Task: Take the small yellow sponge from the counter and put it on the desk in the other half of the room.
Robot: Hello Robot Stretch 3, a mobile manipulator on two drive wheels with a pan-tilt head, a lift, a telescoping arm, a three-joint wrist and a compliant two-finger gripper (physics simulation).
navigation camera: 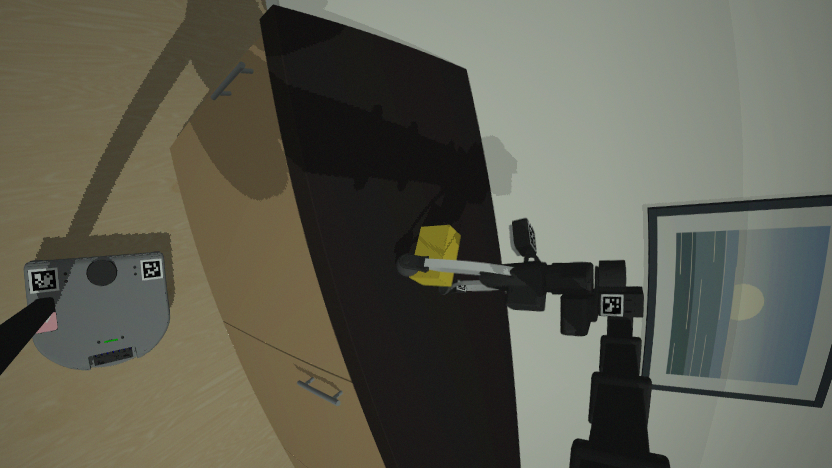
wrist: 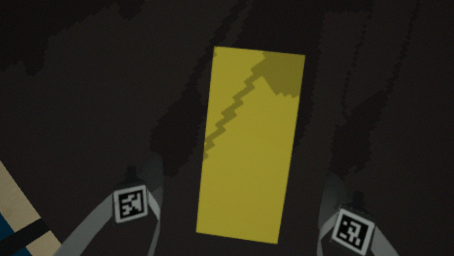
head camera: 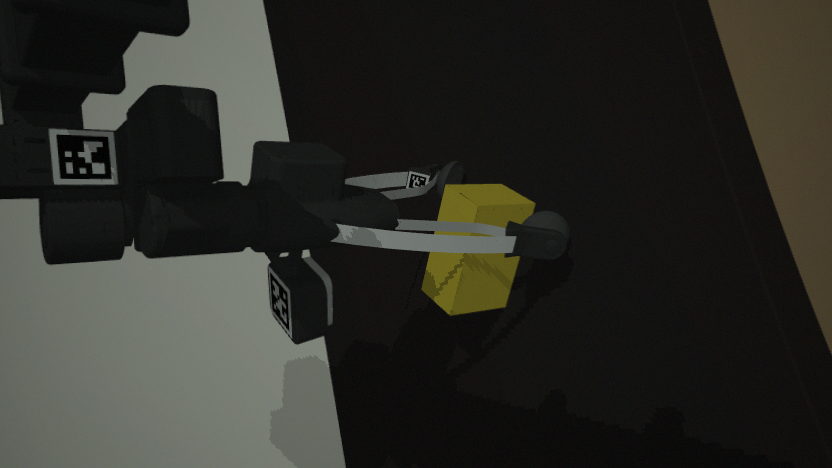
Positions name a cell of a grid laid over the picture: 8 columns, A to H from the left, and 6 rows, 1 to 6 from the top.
Labels:
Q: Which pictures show the yellow sponge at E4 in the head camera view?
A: The navigation camera view, the wrist view and the head camera view: all of them.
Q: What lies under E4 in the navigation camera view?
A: A yellow sponge.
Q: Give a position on a framed picture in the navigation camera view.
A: At H4

